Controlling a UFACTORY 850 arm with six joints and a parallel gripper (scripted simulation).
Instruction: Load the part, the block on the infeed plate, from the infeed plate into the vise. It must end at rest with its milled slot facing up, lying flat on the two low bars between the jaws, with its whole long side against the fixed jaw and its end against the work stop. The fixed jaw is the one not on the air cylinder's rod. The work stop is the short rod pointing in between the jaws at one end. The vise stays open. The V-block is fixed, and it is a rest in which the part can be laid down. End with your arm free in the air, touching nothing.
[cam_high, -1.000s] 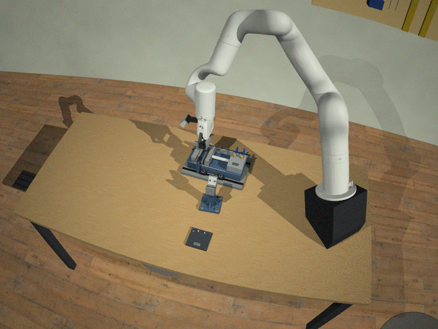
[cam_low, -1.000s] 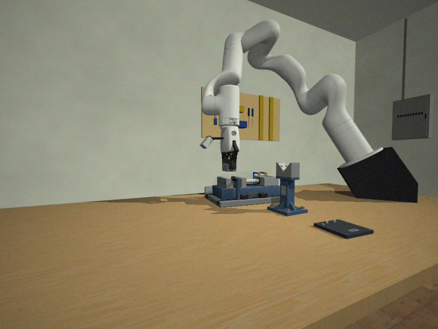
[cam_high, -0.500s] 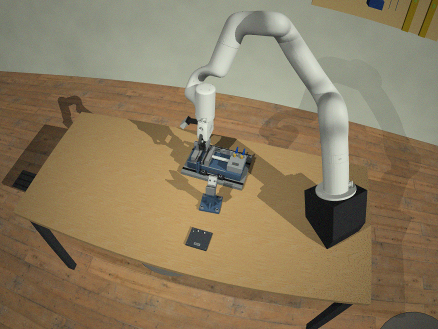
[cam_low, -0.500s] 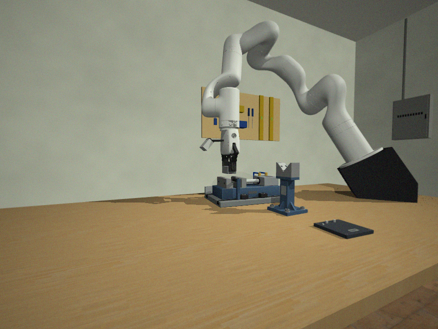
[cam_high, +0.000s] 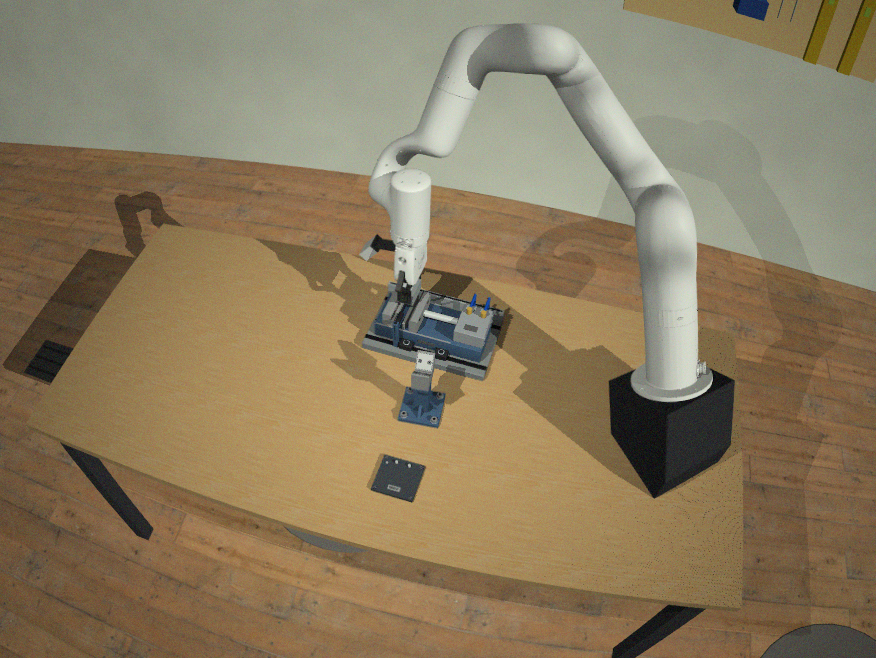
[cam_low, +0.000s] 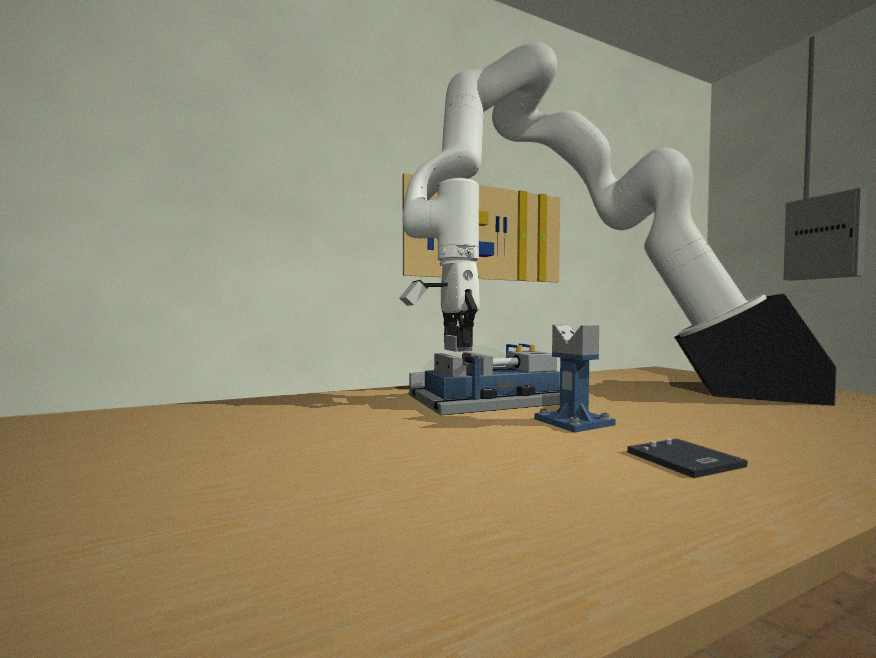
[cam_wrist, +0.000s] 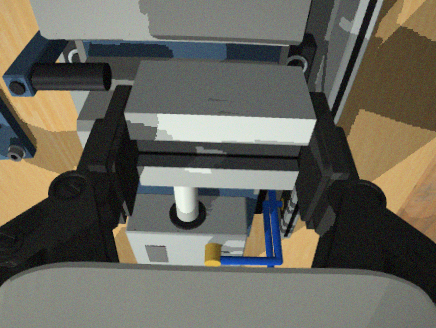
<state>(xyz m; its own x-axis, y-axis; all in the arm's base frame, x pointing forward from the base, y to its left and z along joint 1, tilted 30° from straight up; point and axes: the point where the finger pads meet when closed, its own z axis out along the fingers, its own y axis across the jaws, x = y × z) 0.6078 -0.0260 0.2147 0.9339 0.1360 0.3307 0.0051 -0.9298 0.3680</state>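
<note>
Now: hand right at the grey block. Round my hand: grey fixed jaw (3 cm ahead, 2 cm to the left, 5 cm below); white cylinder rod (9 cm behind, 2 cm to the left, 5 cm below); black work stop rod (7 cm to the left, 4 cm below).
</note>
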